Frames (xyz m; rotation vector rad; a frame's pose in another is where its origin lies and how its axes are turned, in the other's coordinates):
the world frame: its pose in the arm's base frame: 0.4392 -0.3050 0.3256 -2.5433 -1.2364 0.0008
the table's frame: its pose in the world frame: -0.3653 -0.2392 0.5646 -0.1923 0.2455 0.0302
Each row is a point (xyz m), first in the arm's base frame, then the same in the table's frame.
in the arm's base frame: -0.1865 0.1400 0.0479
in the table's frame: 0.2886 -0.4107 -0.1029
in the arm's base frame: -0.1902 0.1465 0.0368
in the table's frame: 0.2866 -0.4166 -0.0911
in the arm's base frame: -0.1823 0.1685 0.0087
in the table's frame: 0.2963 -0.4223 -0.0563
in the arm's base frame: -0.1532 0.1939 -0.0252
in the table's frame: 0.3200 -0.4139 -0.0115
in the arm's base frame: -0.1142 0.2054 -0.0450
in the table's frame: 0.3458 -0.3904 0.0173
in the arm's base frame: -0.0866 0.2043 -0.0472
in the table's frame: 0.3621 -0.3689 0.0236
